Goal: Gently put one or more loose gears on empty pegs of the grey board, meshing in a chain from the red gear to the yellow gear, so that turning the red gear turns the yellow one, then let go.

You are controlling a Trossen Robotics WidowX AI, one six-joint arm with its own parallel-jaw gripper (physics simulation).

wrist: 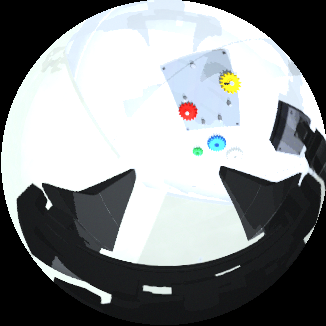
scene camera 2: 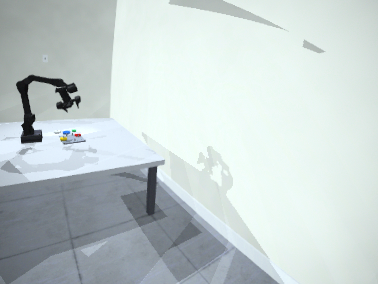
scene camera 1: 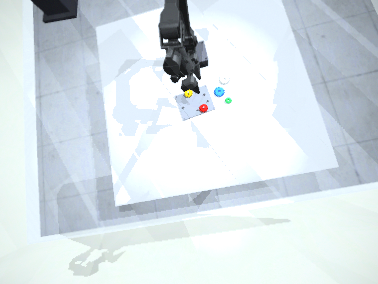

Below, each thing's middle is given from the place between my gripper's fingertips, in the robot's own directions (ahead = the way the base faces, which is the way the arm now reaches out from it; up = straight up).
The board with gears (wrist: 206, 86) is 20 mm behind my hand, 40 mm to the right of it and 220 mm below it. Also, from my hand: grey board (scene camera 1: 191, 104) (20 mm behind, 40 mm to the right, 230 mm below).
